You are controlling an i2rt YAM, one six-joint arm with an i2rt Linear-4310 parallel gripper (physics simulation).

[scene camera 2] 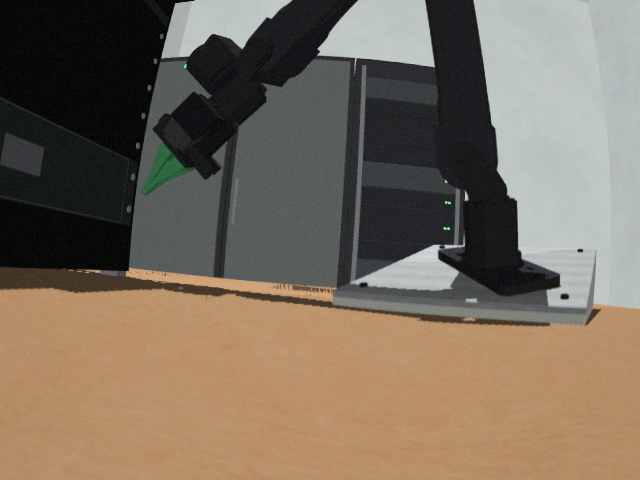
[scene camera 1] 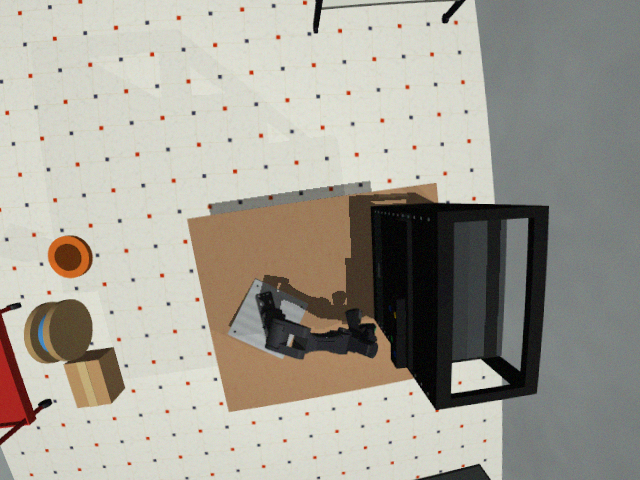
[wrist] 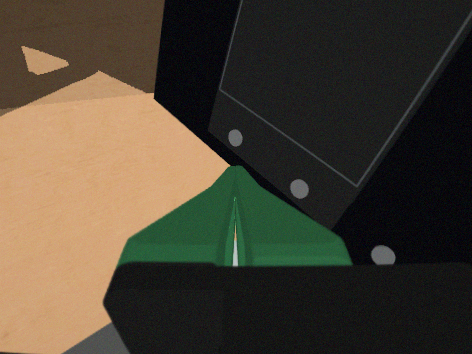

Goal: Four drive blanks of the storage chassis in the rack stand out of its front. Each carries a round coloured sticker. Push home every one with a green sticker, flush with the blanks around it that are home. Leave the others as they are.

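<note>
The rack [scene camera 1: 444,310] [scene camera 2: 135,242] [wrist: 185,75] is a tall black frame at the right in scene camera 1. A dark box-like chassis [scene camera 1: 401,330] stands out of its front there. Tiny yellow, green and blue specks show along it, too small to tell as stickers on single blanks. No stickered blank shows in the wrist view or scene camera 2. My gripper [scene camera 1: 373,328] [scene camera 2: 144,193] [wrist: 235,177] is shut and empty, its green fingertips together. It points down beside the rack's front edge, low in front of a dark panel's screwed end; whether it touches is unclear.
A dark panel [wrist: 325,100] with two grey screws is in the rack. Another panel [scene camera 2: 77,170] carries a grey label. The arm's metal base plate [scene camera 1: 245,322] [scene camera 2: 573,268] lies on the brown mat [scene camera 1: 289,232] [scene camera 2: 310,387]. Grey cabinets [scene camera 2: 289,170] stand behind.
</note>
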